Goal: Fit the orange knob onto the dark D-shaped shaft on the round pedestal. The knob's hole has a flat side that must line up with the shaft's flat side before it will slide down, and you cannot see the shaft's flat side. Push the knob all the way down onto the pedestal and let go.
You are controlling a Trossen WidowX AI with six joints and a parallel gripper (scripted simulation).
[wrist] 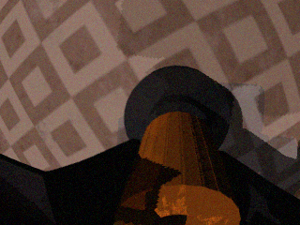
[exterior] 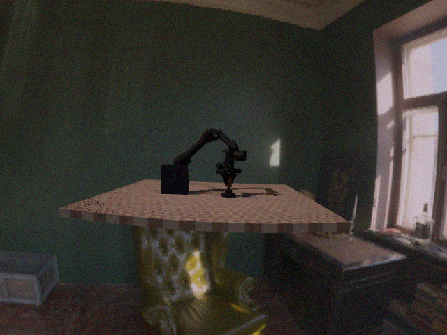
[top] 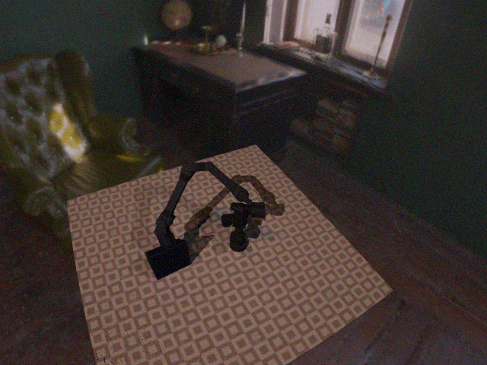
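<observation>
Now: gripper tip 2 cm below the knob. Also, from my gripper tip: pedestal 4 cm below.
</observation>
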